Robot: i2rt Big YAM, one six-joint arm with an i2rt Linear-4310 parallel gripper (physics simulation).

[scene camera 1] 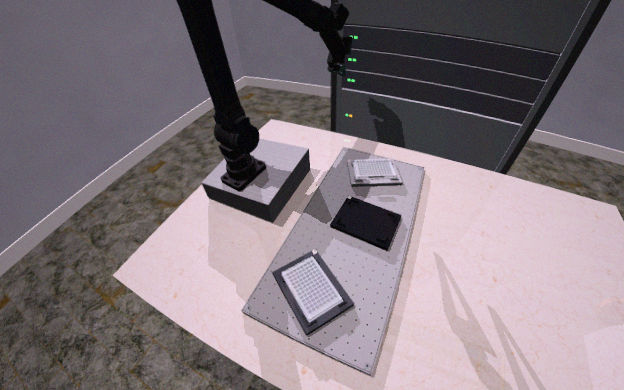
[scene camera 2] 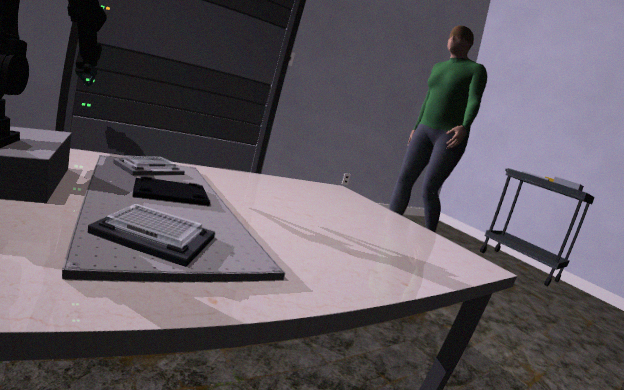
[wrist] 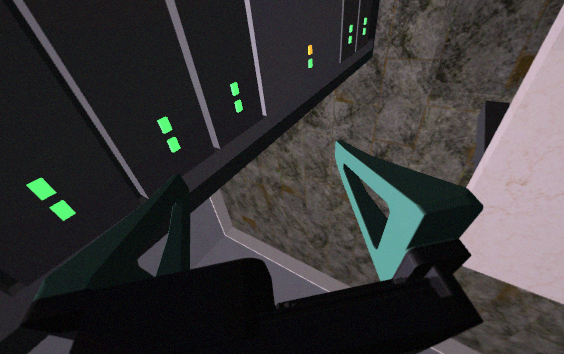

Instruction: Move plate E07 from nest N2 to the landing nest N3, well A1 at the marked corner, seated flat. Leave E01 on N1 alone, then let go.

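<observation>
My gripper (scene camera 1: 336,69) (scene camera 2: 87,77) (wrist: 259,164) is open and empty, high beyond the far end of the board, in front of the rack. A white 96-well plate (scene camera 1: 312,288) (scene camera 2: 154,222) sits on the near dark grey nest (scene camera 1: 331,314). Another white plate (scene camera 1: 375,169) (scene camera 2: 149,161) sits on the far, light grey nest (scene camera 1: 377,182). The middle black nest (scene camera 1: 366,223) (scene camera 2: 171,191) carries no plate. The plate and nest labels are not readable, so I cannot tell E07 from E01. No plate shows in the wrist view.
All three nests stand on a perforated board (scene camera 1: 350,325) (scene camera 2: 240,265). The arm's base stands on a grey block (scene camera 1: 285,160) beside it. A dark server rack (scene camera 1: 435,115) (scene camera 2: 165,110) stands behind the table. A person (scene camera 2: 452,95) in green stands beyond the table, near a cart (scene camera 2: 530,248).
</observation>
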